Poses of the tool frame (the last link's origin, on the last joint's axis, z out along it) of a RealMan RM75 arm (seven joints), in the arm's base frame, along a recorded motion.
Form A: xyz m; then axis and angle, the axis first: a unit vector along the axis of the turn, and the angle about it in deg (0 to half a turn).
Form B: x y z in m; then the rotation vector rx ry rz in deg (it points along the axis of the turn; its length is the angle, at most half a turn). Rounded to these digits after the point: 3 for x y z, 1 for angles.
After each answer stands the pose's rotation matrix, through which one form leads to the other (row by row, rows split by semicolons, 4 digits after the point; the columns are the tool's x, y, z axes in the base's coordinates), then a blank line. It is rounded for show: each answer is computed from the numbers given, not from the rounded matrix.
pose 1, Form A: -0.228 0.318 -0.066 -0.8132 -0.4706 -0.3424 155.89
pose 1, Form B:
-0.228 0.318 -0.066 -126.8 -73.4 -53.4
0.3521 0.8719 0.3404; 0.5921 -0.4892 0.6404; 0.7248 -0.0240 -0.6885

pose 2, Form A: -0.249 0.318 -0.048 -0.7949 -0.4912 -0.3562 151.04
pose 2, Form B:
-0.249 0.318 -0.048 -120.1 -74.2 -53.8
0.3097 0.9045 0.2930; 0.5596 -0.4226 0.7129; 0.7687 -0.0568 -0.6371

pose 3, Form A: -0.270 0.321 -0.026 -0.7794 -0.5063 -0.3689 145.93
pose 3, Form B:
-0.270 0.321 -0.026 -113.7 -73.9 -53.8
0.2824 0.9282 0.2421; 0.5149 -0.3596 0.7782; 0.8094 -0.0951 -0.5795

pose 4, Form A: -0.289 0.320 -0.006 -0.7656 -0.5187 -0.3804 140.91
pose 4, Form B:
-0.289 0.320 -0.006 -107.9 -73.1 -53.6
0.2650 0.9453 0.1903; 0.4655 -0.2982 0.8333; 0.8444 -0.1323 -0.5191

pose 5, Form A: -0.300 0.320 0.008 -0.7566 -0.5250 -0.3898 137.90
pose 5, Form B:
-0.300 0.320 0.008 -104.3 -72.4 -53.8
0.2552 0.9533 0.1618; 0.4306 -0.2618 0.8637; 0.8657 -0.1508 -0.4773

